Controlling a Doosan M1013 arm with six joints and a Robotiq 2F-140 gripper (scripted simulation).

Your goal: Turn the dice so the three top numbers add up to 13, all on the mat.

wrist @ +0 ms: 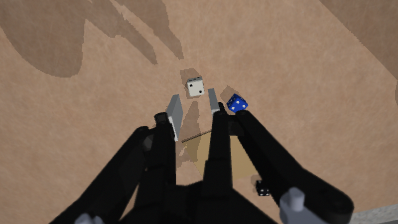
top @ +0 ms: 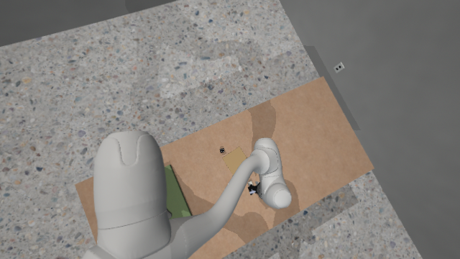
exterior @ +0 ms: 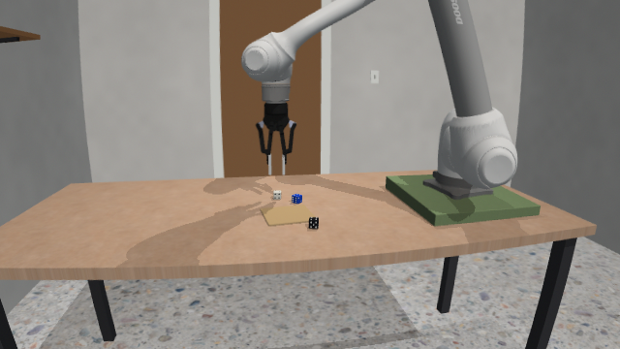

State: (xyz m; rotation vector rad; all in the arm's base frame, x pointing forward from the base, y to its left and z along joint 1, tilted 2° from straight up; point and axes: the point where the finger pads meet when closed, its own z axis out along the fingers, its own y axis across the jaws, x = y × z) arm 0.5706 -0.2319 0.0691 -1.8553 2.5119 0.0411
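My gripper is now 100 mm above the white die. From my hand the other things lie so: blue die (100 mm below, 60 mm to the left, 50 mm behind); tan mat (170 mm to the left, 110 mm below, 10 mm ahead); black die (280 mm to the left, 100 mm below, 30 mm behind).
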